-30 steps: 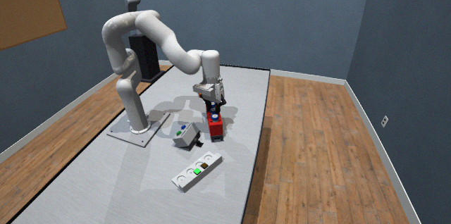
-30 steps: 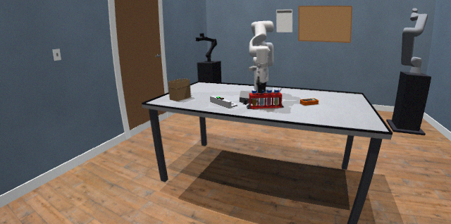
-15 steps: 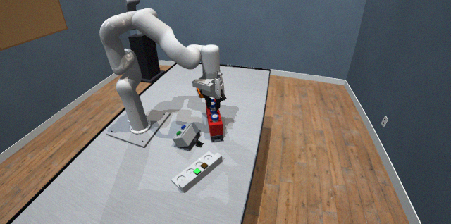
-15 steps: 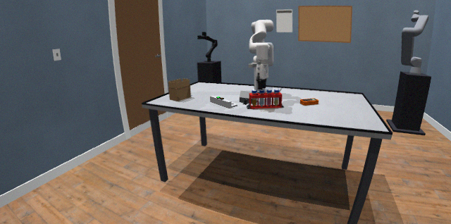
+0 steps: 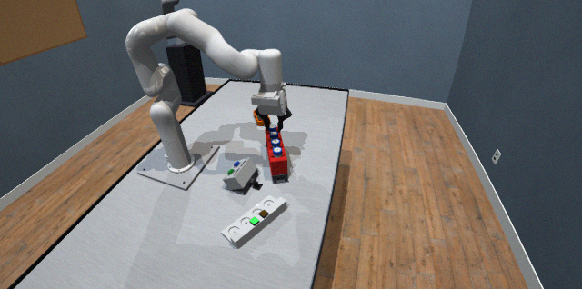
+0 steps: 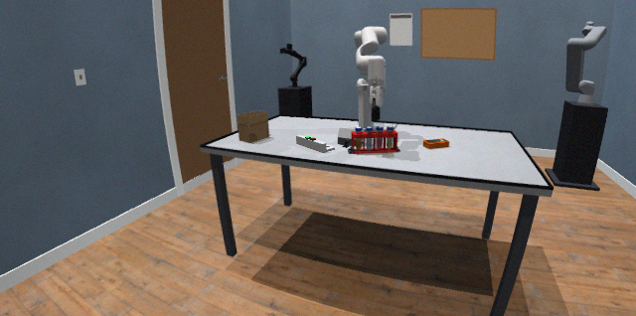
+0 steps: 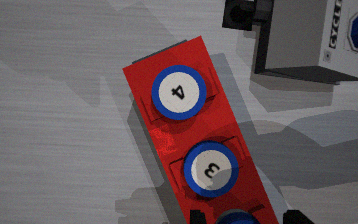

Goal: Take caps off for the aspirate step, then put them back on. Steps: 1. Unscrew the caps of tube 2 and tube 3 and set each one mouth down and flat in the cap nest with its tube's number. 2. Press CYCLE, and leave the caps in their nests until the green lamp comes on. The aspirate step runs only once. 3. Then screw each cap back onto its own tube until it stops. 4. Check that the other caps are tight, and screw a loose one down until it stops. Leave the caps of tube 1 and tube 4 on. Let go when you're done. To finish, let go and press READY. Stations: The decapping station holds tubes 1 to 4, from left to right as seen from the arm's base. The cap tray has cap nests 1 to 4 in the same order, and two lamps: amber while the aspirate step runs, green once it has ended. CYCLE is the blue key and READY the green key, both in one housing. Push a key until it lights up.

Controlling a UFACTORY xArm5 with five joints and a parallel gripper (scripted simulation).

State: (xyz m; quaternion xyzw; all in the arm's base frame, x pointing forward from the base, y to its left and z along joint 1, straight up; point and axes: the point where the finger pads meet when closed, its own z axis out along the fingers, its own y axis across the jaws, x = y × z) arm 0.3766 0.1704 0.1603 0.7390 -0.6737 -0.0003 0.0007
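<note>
Now: the blue-rimmed cap 6 cm below my hand, 2 cm to the left of it and 1 cm behind it. From my hand the other things lie so: grey key housing (16 cm to the right, 12 cm below, 9 cm behind); blue key (14 cm to the right, 11 cm below, 10 cm behind); green key (18 cm to the right, 11 cm below, 10 cm behind).
</note>
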